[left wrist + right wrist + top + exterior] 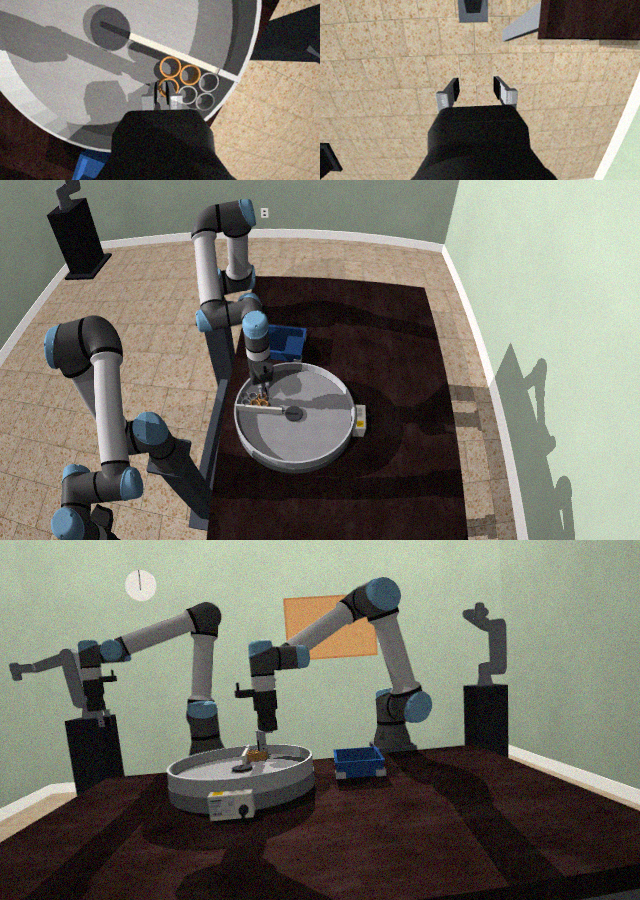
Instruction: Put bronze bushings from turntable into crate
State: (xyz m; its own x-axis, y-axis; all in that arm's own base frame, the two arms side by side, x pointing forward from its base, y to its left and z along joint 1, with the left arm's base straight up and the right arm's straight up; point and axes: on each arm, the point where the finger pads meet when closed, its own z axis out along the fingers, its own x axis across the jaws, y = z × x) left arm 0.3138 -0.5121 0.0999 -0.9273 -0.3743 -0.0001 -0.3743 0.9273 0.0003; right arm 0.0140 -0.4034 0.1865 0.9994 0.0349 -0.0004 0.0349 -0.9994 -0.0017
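Now: left hand 30 cm to the right of the blue crate, 8 cm above it and 1 cm short of it.
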